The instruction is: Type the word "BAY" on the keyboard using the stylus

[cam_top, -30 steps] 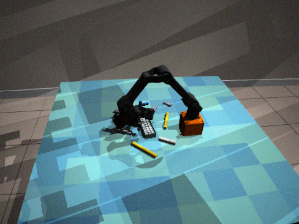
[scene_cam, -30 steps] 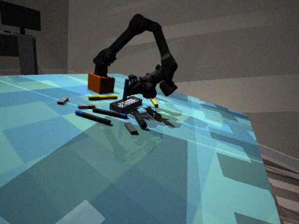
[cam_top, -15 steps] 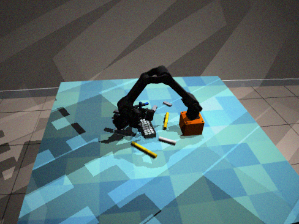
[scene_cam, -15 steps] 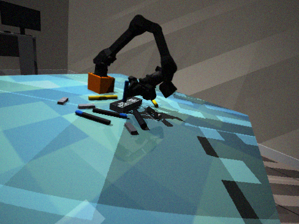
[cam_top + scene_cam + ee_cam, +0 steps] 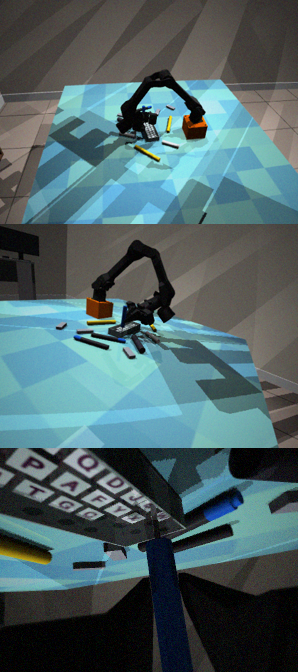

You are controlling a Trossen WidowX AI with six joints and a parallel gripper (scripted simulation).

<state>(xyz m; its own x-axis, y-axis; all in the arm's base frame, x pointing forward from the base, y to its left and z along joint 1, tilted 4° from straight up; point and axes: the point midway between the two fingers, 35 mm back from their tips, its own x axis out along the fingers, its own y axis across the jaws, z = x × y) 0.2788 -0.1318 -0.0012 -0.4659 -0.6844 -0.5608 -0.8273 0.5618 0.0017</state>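
My gripper tip is now 10 cm short of the black marker, 4 cm to the left of it and 6 cm above it. The rest, counted from my gripper tip: blue stylus 1 cm below.
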